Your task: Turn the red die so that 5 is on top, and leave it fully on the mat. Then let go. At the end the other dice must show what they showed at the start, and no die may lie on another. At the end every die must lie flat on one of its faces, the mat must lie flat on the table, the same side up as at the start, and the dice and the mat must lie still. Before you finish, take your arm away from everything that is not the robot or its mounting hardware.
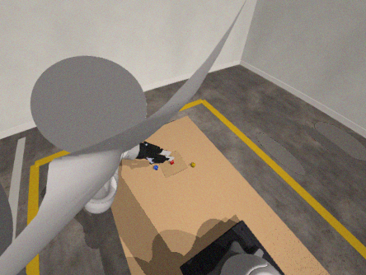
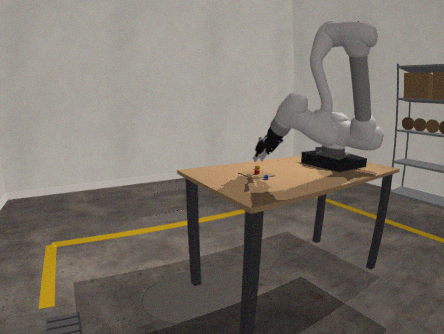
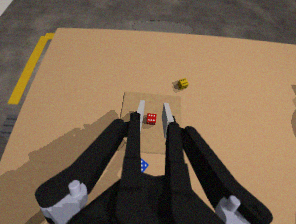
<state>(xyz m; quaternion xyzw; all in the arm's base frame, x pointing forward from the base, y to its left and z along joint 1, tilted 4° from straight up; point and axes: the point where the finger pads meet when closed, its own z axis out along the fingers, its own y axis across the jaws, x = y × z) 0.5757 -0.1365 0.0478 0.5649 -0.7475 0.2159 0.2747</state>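
Right now the red die is 90 mm below my hand, 20 mm to the right of it and 10 mm behind it. The rest, counted from my hand: tan mat 100 mm below, 20 mm to the right, 10 mm behind; then yellow die 110 mm to the right, 100 mm behind, 90 mm below; then blue die 90 mm below, 70 mm to the left, 30 mm ahead.
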